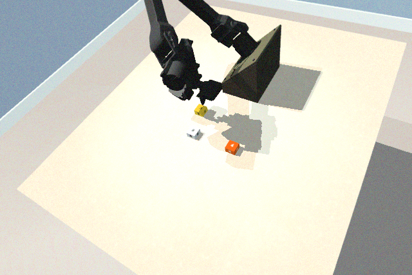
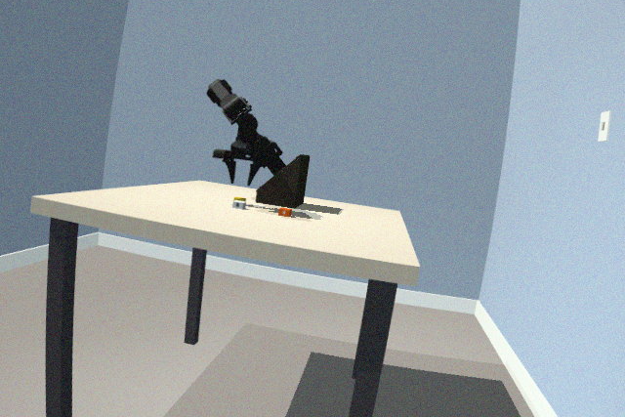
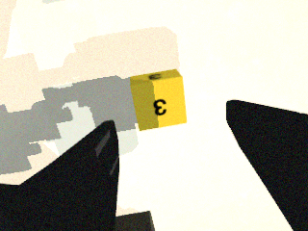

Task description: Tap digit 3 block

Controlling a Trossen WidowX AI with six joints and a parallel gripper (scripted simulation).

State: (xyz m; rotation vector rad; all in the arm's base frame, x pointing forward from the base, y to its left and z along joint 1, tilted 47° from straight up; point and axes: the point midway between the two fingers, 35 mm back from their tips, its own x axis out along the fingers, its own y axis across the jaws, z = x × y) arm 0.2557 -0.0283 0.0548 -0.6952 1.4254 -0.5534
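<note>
My gripper tip is 50 mm above the yellow block and 10 mm past it. Also, from my gripper tip: white block: 80 mm ahead, 50 mm below, 30 mm to the left; orange block: 170 mm to the left, 70 mm ahead, 50 mm below.
</note>
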